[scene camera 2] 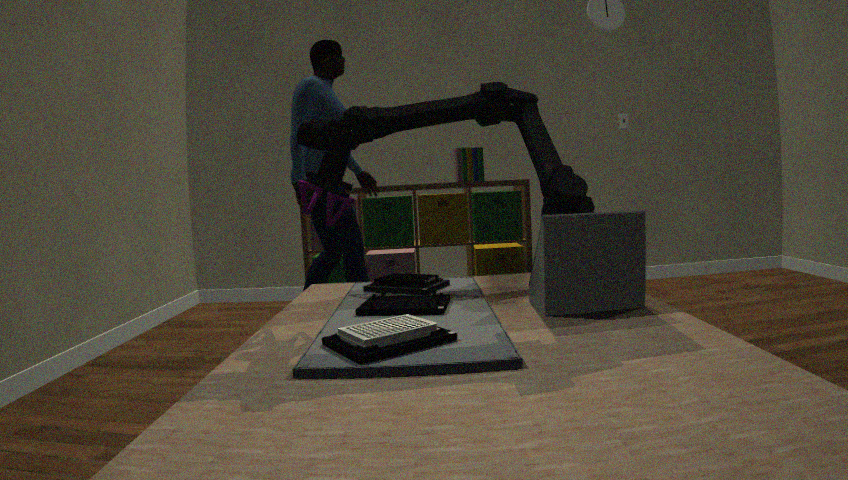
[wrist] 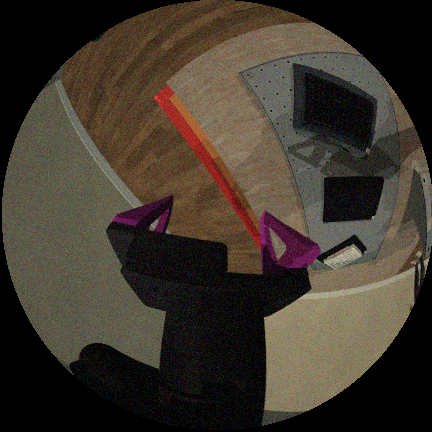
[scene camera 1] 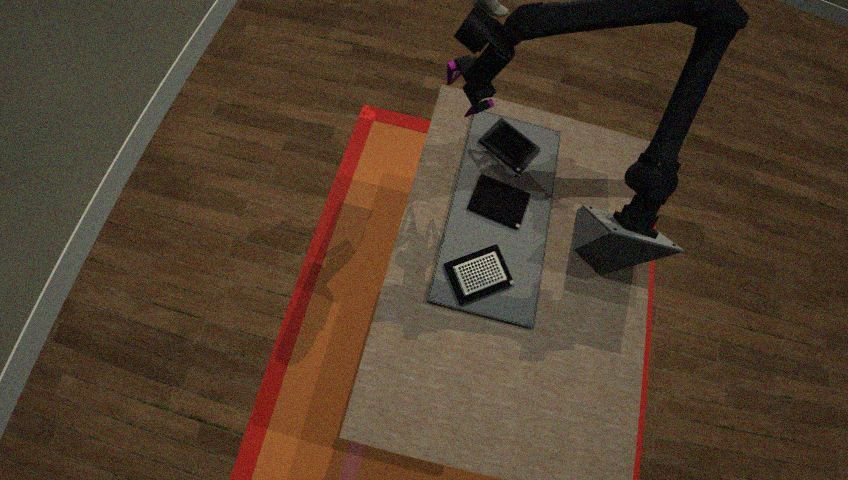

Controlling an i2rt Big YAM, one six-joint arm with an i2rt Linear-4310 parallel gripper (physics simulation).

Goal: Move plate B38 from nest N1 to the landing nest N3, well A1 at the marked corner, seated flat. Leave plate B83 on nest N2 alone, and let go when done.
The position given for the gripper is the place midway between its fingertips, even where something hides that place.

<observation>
The gripper (scene camera 2: 317, 220) is open and holds nothing. Also in view: a black well plate (scene camera 1: 505, 138). Also in view: a white well plate (scene camera 1: 482, 272).
The black well plate is seen too in the wrist view (wrist: 326, 103). The gripper is seen too in the wrist view (wrist: 218, 207) and in scene camera 1 (scene camera 1: 457, 100).
</observation>
